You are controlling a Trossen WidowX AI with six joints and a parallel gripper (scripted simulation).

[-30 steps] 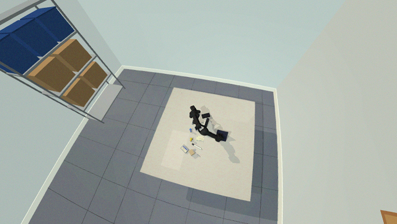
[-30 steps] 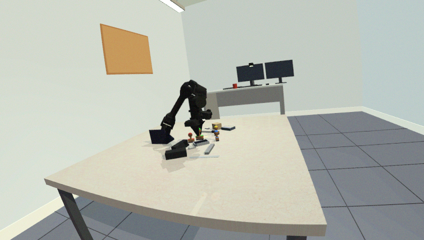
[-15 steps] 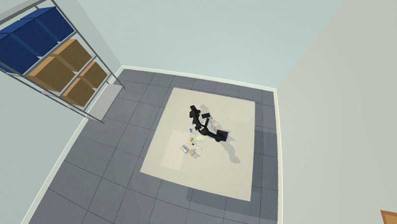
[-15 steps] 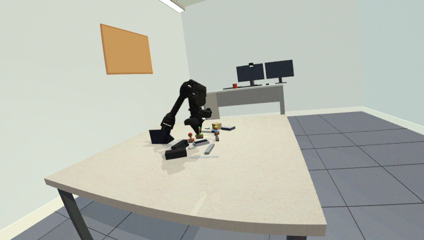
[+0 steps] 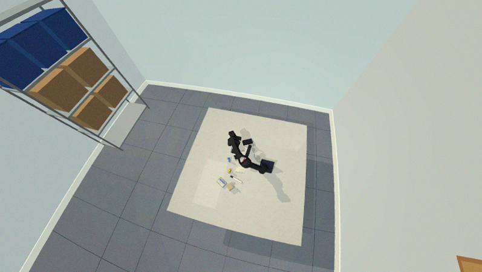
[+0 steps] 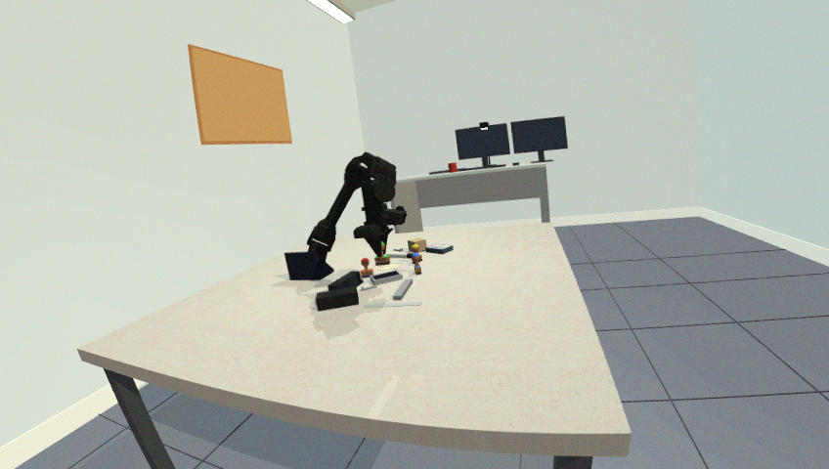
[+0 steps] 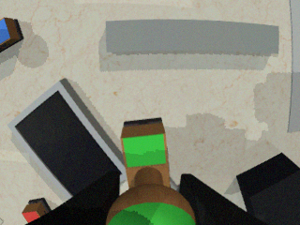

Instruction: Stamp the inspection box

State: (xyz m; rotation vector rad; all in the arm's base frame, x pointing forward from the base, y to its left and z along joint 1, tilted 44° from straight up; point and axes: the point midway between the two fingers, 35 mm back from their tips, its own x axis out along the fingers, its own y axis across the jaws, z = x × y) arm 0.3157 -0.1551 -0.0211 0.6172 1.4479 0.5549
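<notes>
Right now my gripper tip is 9 cm above the ink pad, 6 cm to the right of it and 2 cm past it. Round my gripper tip: blue-knobbed stamp 12 cm to the left, 8 cm below, 6 cm ahead; then red-knobbed stamp 10 cm to the left, 10 cm behind, 8 cm below; then grey block 9 cm below, 6 cm ahead, 4 cm to the right.
</notes>
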